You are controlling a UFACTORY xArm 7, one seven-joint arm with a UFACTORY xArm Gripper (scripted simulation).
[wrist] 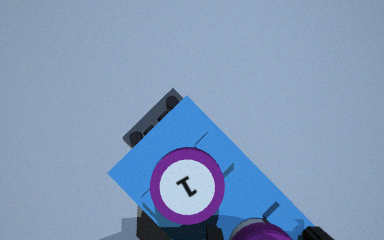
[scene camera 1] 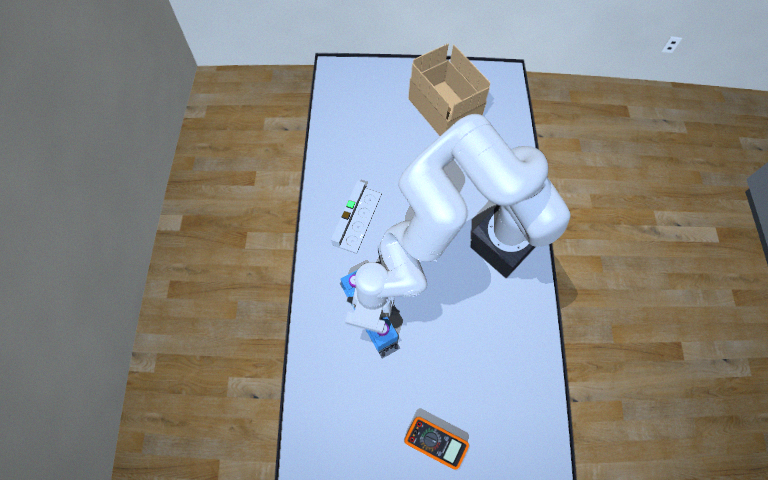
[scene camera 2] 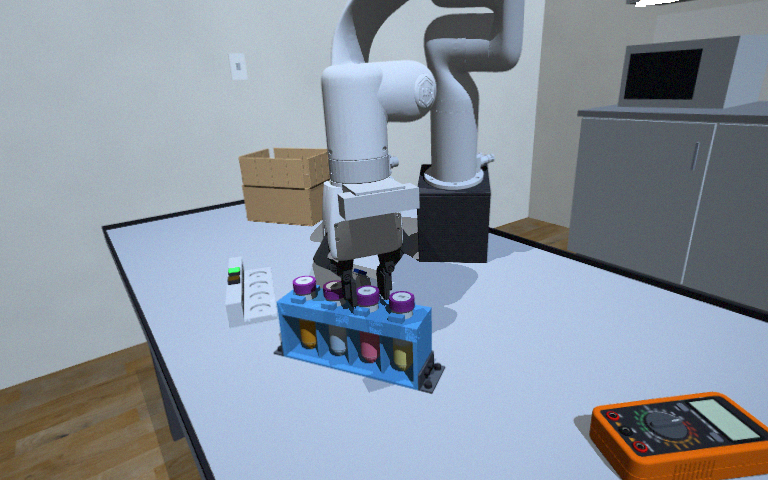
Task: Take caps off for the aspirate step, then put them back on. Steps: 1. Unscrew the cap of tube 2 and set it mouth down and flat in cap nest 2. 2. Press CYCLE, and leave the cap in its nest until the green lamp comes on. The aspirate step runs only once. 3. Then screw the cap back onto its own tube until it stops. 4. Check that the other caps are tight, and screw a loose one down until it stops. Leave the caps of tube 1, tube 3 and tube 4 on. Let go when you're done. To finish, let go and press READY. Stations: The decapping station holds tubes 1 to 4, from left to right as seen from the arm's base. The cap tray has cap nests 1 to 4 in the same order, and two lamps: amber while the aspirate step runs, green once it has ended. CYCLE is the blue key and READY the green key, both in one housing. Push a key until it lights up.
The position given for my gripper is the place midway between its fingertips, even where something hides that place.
I see my gripper (scene camera 2: 368, 299), a cardboard box (scene camera 2: 274, 192) and a cap marked 1 (wrist: 187, 186).
The cardboard box also shows in scene camera 1 (scene camera 1: 442, 82). The wrist view misses the cardboard box: it is out of frame.
